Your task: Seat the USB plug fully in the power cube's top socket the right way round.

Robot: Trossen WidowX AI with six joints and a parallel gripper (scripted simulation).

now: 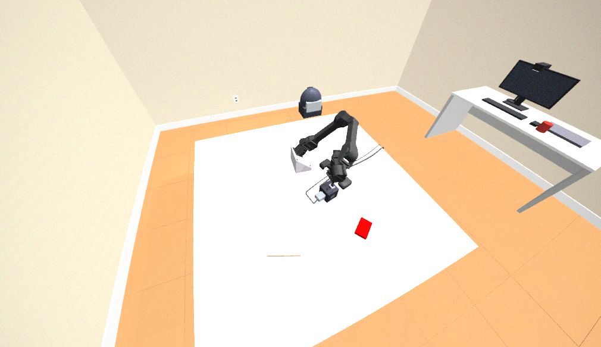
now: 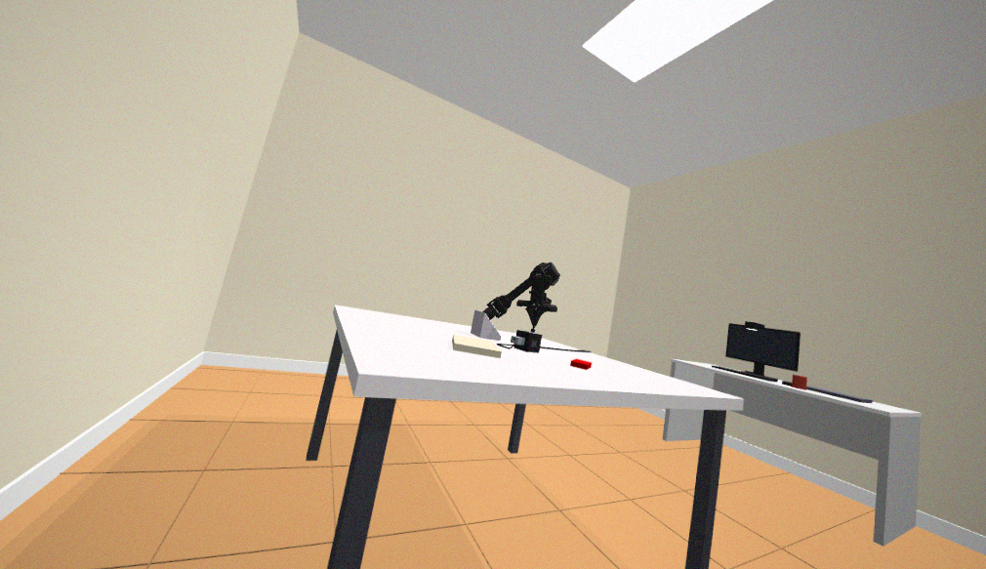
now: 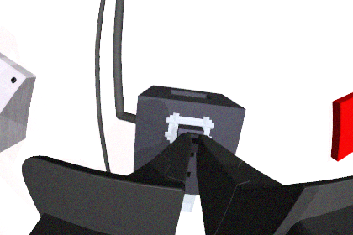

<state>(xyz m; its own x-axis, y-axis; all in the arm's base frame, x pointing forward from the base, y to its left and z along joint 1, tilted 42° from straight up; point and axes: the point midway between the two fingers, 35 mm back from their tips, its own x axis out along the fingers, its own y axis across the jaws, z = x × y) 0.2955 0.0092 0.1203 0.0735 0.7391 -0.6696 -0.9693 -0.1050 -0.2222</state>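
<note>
The white socket frame is 40 mm below my gripper tip. Also, from my gripper tip: flat tan board: 320 mm to the right, 120 mm ahead, 90 mm below; then red block: 250 mm ahead, 100 mm below, 50 mm to the left.
</note>
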